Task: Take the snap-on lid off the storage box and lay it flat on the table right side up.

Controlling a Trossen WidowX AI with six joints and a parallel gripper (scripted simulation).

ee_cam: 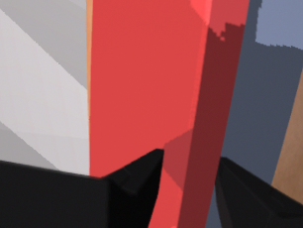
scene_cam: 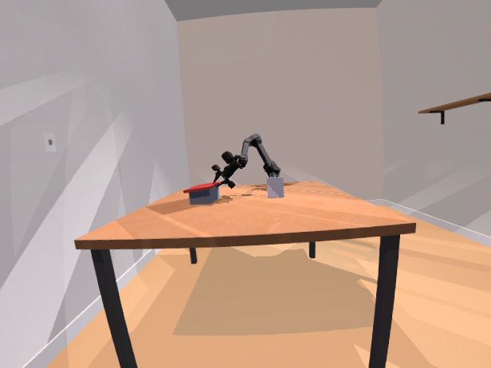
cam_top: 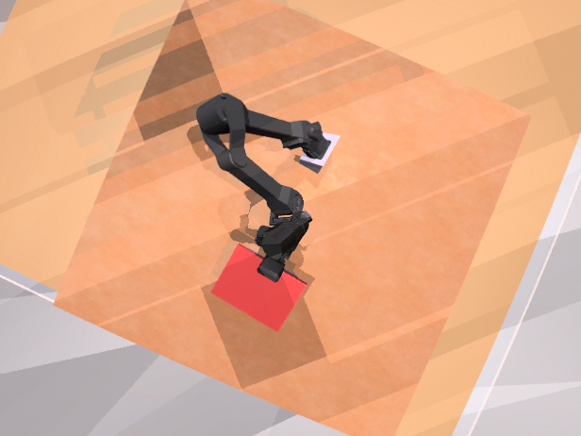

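My gripper tip is now 80 mm short of the red lid. Also, from my gripper tip: blue-grey storage box 70 mm ahead, 50 mm below.
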